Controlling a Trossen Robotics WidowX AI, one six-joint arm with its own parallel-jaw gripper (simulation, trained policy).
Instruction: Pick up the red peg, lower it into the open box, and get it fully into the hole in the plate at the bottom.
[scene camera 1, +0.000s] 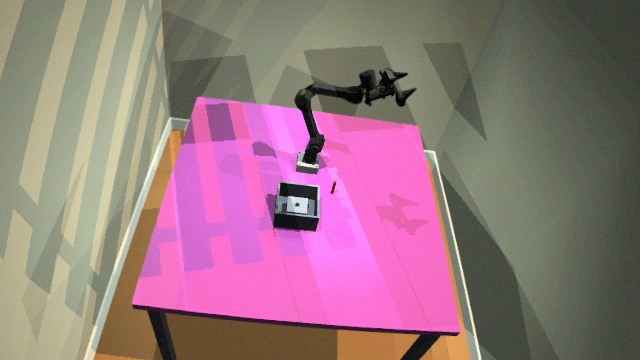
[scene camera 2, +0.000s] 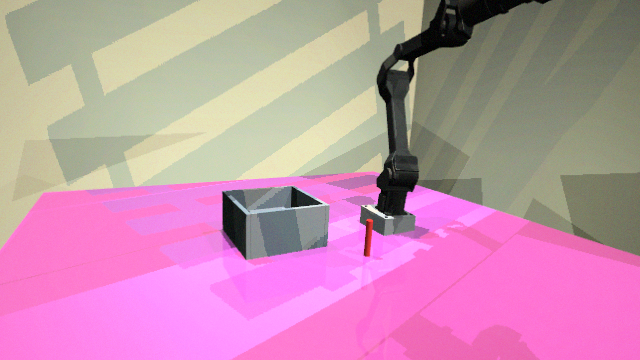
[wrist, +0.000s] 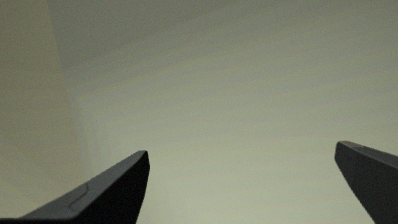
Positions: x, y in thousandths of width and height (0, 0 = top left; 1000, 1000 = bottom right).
Scene:
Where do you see a grey box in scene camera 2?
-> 474, 626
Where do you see a grey box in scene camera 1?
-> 484, 618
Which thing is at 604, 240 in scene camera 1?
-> My gripper.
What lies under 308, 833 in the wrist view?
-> My gripper.

